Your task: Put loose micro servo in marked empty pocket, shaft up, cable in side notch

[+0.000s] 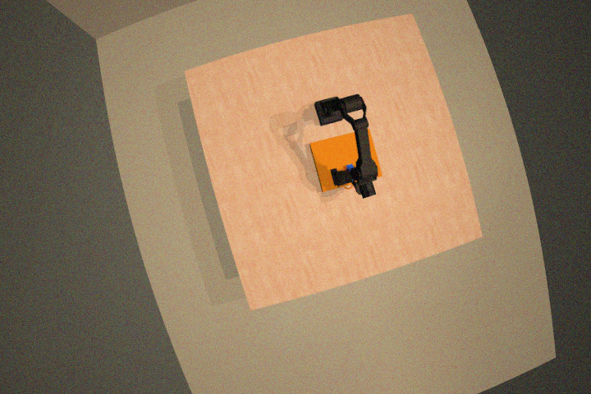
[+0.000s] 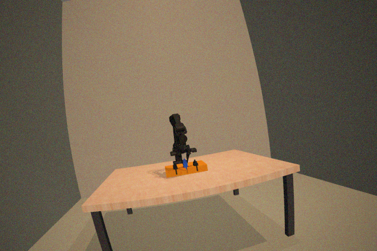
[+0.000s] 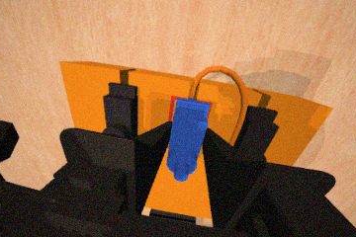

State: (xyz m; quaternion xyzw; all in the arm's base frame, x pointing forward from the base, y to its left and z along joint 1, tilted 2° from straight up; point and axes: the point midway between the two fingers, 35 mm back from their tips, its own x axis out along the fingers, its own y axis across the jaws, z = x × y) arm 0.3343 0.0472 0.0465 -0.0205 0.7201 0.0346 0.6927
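Now: gripper tip 12 cm past the robot deck, 5 cm above it and 1 cm to the left of it.
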